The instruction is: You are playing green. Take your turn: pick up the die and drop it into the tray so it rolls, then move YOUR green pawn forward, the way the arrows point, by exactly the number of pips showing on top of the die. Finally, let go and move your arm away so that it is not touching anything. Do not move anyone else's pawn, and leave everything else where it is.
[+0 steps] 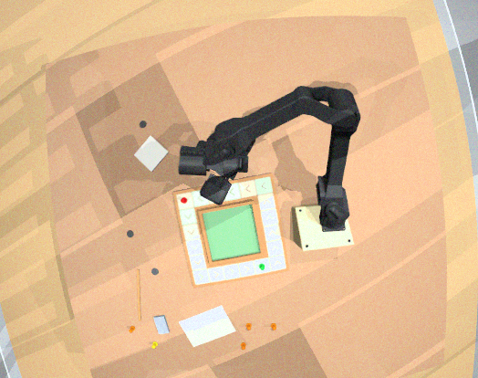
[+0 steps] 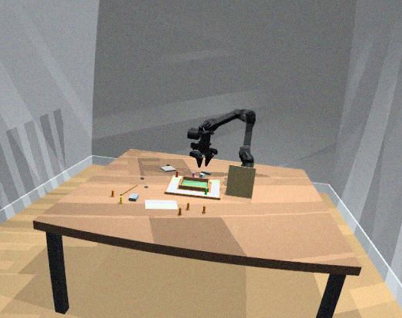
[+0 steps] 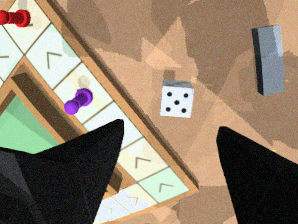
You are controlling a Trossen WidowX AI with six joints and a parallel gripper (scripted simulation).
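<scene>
Right now my gripper tip is 10 mm to the left of the white die and 60 mm above it. Also, from my gripper tip: green tray (180 mm to the left, 60 mm below); then red pawn (130 mm ahead, 80 mm to the left, 40 mm below); then purple pawn (40 mm ahead, 70 mm to the left, 40 mm below).
</scene>
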